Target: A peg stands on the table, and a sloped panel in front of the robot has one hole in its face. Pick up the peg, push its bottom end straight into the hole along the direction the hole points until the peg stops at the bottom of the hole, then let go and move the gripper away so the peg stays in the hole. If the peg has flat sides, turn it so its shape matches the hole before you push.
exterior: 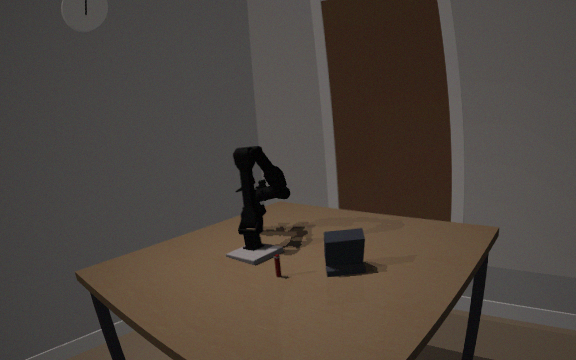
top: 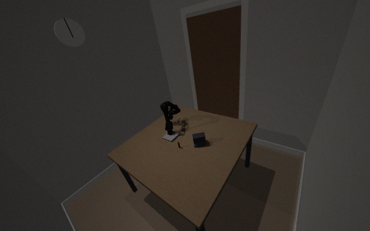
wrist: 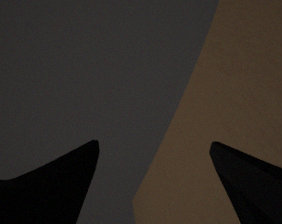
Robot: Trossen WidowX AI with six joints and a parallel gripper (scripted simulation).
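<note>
The red peg is 50 cm ahead of my gripper tip, 29 cm to the right of it and 9 cm below it. From my gripper tip the other things lie so: dark sloped panel block: 66 cm ahead, 13 cm to the right, 7 cm below.
</note>
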